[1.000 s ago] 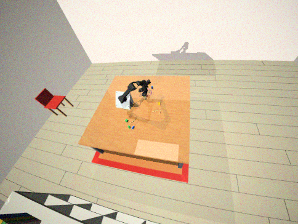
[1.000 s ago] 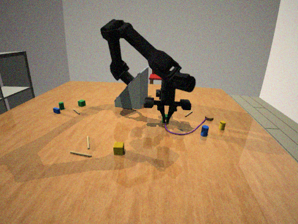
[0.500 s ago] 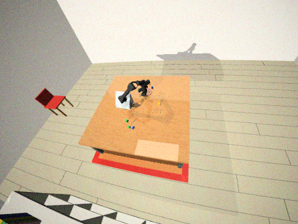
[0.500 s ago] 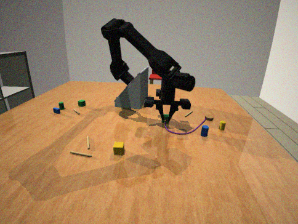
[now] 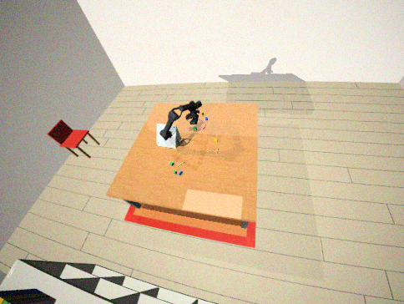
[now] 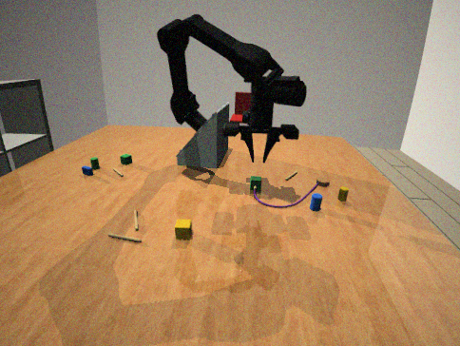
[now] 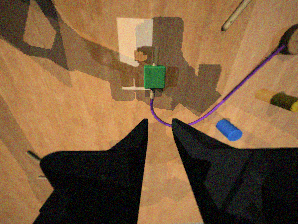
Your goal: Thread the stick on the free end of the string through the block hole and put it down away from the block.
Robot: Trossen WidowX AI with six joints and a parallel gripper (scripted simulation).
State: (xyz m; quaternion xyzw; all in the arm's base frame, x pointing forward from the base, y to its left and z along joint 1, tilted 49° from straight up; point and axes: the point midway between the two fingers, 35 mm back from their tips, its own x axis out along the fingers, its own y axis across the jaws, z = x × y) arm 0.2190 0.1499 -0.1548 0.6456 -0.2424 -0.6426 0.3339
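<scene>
Right now the green block is 80 mm below my gripper tip, 30 mm behind it and 10 mm to the right of it. Round my gripper tip: yellow cylinder 240 mm to the left, 80 mm below, 20 mm behind; round wooden button 200 mm to the left, 110 mm behind, 90 mm below; blue cylinder 160 mm to the left, 70 mm below, 50 mm ahead.
</scene>
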